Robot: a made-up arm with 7 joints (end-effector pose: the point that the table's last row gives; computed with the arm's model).
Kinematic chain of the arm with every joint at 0, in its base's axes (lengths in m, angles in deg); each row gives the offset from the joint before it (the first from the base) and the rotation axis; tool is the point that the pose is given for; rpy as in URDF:
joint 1: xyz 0 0 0.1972 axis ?
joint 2: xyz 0 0 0 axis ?
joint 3: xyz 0 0 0.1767 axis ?
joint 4: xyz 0.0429 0 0 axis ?
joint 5: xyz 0.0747 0 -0.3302 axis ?
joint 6: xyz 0 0 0 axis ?
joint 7: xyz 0.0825 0 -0.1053 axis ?
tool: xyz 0 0 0 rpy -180 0 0
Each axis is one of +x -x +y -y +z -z.
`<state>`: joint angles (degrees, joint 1 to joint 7).
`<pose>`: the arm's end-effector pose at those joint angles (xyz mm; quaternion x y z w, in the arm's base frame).
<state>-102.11 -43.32 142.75 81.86 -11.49 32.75 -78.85</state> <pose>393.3 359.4 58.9 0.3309 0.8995 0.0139 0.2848</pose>
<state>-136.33 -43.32 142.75 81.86 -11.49 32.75 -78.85</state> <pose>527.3 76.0 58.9 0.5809 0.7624 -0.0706 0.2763</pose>
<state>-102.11 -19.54 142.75 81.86 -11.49 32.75 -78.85</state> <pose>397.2 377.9 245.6 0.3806 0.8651 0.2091 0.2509</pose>
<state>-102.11 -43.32 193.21 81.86 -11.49 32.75 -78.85</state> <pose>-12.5 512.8 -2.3 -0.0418 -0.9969 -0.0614 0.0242</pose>
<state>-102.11 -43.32 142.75 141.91 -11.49 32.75 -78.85</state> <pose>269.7 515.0 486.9 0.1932 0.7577 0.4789 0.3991</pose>
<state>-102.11 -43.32 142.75 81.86 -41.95 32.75 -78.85</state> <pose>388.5 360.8 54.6 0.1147 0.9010 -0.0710 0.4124</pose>
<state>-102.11 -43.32 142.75 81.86 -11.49 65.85 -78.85</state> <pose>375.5 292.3 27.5 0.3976 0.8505 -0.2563 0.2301</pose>
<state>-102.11 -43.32 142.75 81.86 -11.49 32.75 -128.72</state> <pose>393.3 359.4 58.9 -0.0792 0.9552 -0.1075 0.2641</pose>
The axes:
joint 1: +z
joint 2: +y
joint 3: +z
joint 4: -y
joint 5: -z
joint 6: +y
joint 7: -z

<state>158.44 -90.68 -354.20 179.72 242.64 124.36 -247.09</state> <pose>526.0 -71.1 112.0 -0.4566 0.6642 0.5573 0.1992</pose>
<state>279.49 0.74 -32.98 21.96 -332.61 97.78 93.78</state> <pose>-17.8 -170.6 -7.5 0.2987 0.7137 0.5573 0.3013</pose>
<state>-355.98 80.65 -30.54 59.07 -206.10 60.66 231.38</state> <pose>133.5 -222.8 -226.5 -0.9372 0.1823 -0.2956 0.0318</pose>
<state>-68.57 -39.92 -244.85 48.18 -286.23 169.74 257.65</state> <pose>109.5 238.4 111.1 -0.2287 -0.3943 0.4769 0.7515</pose>
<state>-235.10 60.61 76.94 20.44 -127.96 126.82 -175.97</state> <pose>-233.3 -145.5 7.8 -0.5275 -0.5783 -0.0722 0.6182</pose>
